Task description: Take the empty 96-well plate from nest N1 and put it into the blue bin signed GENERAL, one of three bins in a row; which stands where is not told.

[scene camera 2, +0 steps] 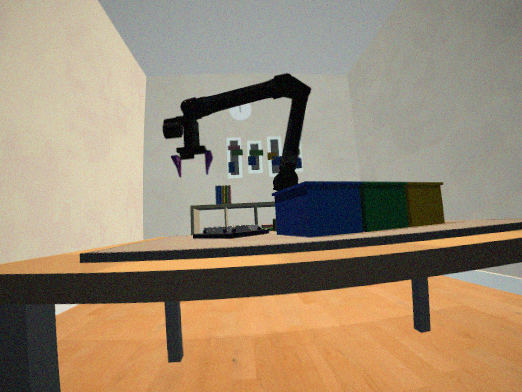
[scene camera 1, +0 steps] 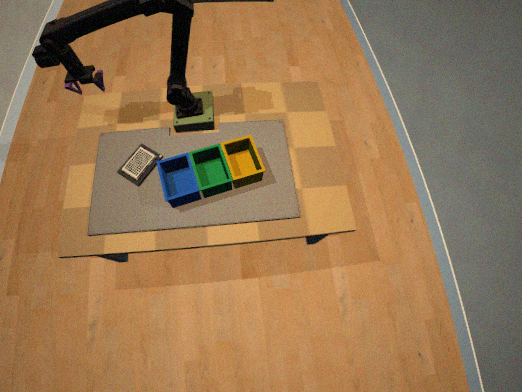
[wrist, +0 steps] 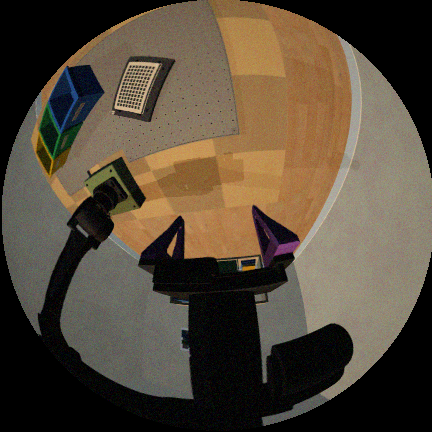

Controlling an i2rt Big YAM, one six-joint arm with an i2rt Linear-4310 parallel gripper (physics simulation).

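Places are measured from the arm's base along level axes (x ahead, y left, z up), in millimetres.
Pixels of known places: gripper, fingertip midpoint: [scene camera 2: 193,175] [scene camera 1: 93,92] [wrist: 216,213]; arm's base, link origin: [scene camera 1: 189,109] [wrist: 110,191].
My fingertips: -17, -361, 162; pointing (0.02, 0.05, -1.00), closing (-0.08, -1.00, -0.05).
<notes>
Ahead of a thing's pixels: the offset from my fingertips to its middle, as dx, dy, dz. Level surfaces: height alone.
The pale 96-well plate @(+242, +127, -190) [scene camera 1: 140,163] [wrist: 137,87] sits in a dark nest @(+242, +127, -198) [scene camera 1: 138,182] [wrist: 159,90] at the left part of the grey mat; in scene camera 2 it shows edge-on and low. The blue bin [scene camera 1: 179,179] [scene camera 2: 320,210] [wrist: 75,97] is the nearest of three joined bins to the plate. The sign on it is too small to read. My gripper [scene camera 1: 89,90] [scene camera 2: 194,175] [wrist: 216,213] is open and empty, high up and behind the mat's back left corner, well away from the plate.
The green bin [scene camera 1: 212,170] [scene camera 2: 385,206] [wrist: 60,132] and the yellow bin [scene camera 1: 243,160] [scene camera 2: 425,204] [wrist: 51,159] stand beside the blue bin. The arm's green base block [scene camera 1: 207,112] [wrist: 125,186] is behind the bins. The grey mat @(dz -209) [scene camera 1: 240,205] [wrist: 200,95] lies on the wooden table.
</notes>
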